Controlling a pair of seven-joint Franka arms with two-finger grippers.
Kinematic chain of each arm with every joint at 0, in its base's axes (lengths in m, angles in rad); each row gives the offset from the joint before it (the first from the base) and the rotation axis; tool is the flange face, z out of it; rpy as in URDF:
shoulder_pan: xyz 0 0 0.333 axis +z
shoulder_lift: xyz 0 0 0 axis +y
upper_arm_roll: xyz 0 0 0.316 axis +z
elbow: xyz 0.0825 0 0 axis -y
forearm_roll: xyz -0.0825 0 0.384 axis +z
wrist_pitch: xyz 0 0 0 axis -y
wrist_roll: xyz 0.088 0 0 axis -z
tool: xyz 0 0 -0.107 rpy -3.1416 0 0
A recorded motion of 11 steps. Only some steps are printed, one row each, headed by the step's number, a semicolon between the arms.
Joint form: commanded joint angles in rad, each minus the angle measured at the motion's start. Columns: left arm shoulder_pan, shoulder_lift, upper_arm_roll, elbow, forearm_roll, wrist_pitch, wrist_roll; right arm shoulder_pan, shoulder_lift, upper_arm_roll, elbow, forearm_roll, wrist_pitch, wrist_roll.
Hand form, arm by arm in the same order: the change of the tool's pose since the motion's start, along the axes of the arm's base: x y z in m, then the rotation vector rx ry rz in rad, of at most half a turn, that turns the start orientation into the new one. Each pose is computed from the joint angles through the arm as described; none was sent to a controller.
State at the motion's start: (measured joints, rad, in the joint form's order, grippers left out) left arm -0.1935 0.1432 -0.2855 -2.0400 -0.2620 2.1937 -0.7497; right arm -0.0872 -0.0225 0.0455 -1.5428 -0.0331 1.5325 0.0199
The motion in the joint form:
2: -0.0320 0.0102 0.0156 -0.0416 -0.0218 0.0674 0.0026; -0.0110 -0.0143 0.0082 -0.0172 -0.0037 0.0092 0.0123
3: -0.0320 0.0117 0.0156 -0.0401 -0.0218 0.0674 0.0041; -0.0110 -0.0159 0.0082 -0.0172 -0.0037 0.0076 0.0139
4: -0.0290 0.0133 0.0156 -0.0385 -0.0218 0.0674 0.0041; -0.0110 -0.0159 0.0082 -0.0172 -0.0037 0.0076 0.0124
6: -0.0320 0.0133 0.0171 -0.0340 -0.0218 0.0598 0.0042; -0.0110 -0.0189 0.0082 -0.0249 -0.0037 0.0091 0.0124
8: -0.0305 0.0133 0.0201 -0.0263 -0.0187 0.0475 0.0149; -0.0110 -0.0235 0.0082 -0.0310 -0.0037 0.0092 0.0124
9: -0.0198 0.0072 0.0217 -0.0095 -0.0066 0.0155 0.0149; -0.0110 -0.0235 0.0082 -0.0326 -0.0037 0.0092 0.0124
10: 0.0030 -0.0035 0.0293 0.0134 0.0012 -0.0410 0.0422; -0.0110 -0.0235 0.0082 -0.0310 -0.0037 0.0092 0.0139
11: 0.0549 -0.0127 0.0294 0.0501 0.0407 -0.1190 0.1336; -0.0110 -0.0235 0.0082 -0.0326 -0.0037 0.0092 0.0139
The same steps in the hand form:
2: -0.0072 -0.0055 -0.0188 -0.0122 -0.0076 0.0094; -0.0037 -0.0015 0.0005 -0.0048 -0.0065 -0.0150
3: -0.0067 -0.0057 -0.0190 -0.0127 -0.0078 0.0080; -0.0043 -0.0014 0.0012 -0.0048 -0.0066 -0.0166
4: -0.0055 -0.0044 -0.0191 -0.0131 -0.0077 0.0111; -0.0043 -0.0014 0.0012 -0.0048 -0.0065 -0.0151
6: -0.0056 -0.0056 -0.0178 -0.0127 -0.0047 0.0077; -0.0051 -0.0013 -0.0006 -0.0049 -0.0033 -0.0151
8: -0.0038 -0.0040 -0.0155 -0.0110 -0.0041 -0.0030; -0.0066 -0.0012 -0.0010 -0.0051 -0.0019 -0.0151
9: 0.0001 0.0012 -0.0074 -0.0018 -0.0003 -0.0054; -0.0066 -0.0012 -0.0018 -0.0050 -0.0003 -0.0151
10: 0.0069 0.0155 0.0039 0.0064 0.0113 -0.0193; -0.0066 -0.0012 -0.0010 -0.0051 -0.0019 -0.0166
11: 0.0192 0.0424 0.0189 0.0321 0.0079 -0.0941; -0.0066 -0.0012 -0.0018 -0.0050 -0.0003 -0.0166

